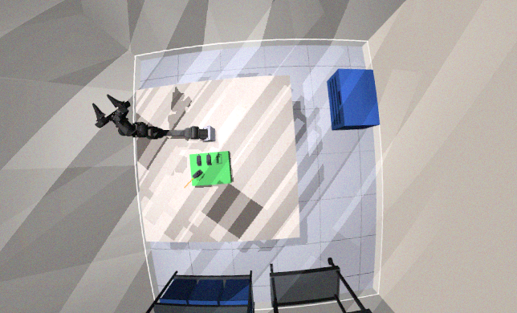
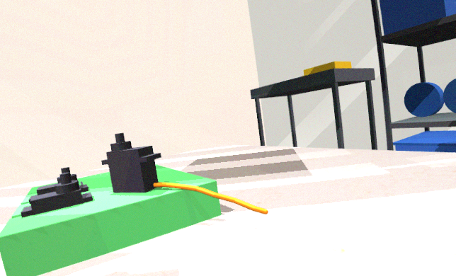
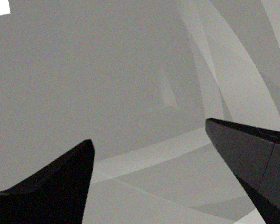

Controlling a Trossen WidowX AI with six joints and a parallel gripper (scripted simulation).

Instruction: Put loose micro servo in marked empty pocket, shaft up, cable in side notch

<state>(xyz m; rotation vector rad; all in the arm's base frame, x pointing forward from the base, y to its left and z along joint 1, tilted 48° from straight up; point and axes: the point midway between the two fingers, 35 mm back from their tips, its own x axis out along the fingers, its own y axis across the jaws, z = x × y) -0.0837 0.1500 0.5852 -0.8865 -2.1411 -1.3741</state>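
Right now the green deck is 610 mm below my gripper tip, 440 mm ahead of it and 320 mm to the left of it.
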